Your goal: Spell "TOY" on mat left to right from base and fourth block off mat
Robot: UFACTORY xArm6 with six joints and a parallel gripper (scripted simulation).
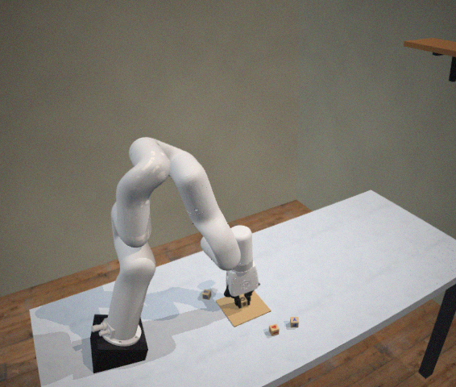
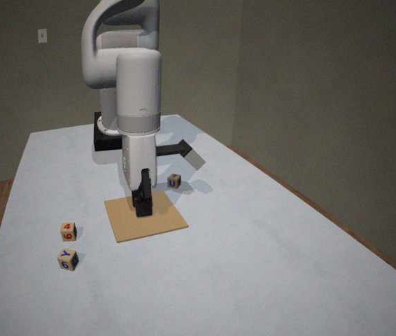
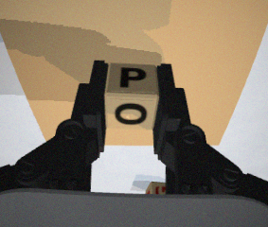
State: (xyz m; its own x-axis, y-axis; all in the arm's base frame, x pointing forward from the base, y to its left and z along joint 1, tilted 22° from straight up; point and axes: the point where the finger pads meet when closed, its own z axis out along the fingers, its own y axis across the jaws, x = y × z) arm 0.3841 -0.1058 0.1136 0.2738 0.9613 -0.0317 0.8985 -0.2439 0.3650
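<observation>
My gripper is now 30 mm above the tan mat. Round my hand: Y block 60 mm ahead, 180 mm to the right, 20 mm below.
</observation>
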